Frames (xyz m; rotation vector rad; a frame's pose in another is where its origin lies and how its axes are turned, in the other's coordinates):
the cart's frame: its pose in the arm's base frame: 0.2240 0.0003 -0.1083 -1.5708 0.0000 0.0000
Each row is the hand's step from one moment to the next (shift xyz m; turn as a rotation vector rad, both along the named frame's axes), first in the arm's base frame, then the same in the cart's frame.
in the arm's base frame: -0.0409 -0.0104 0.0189 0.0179 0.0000 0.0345
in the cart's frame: -0.0409 -0.0189 -0.0104 0.0179 -0.0345 0.0000
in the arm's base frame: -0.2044 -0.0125 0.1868 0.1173 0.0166 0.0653
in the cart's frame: -0.2044 -0.1868 -0.0125 0.1173 -0.0653 0.0166
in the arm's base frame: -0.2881 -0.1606 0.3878 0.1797 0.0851 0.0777
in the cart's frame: -0.2881 -0.3878 -0.1606 0.1797 -0.0777 0.0851
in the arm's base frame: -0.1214 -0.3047 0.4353 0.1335 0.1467 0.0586
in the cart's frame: -0.1214 -0.4353 -0.3047 0.1335 -0.0586 0.1467
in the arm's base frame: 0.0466 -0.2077 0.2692 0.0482 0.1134 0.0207
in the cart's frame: 0.0466 -0.2692 -0.2077 0.0482 -0.0207 0.1134
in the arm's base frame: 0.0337 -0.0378 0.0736 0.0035 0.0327 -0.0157
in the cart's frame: 0.0337 -0.0736 -0.0378 0.0035 0.0157 0.0327
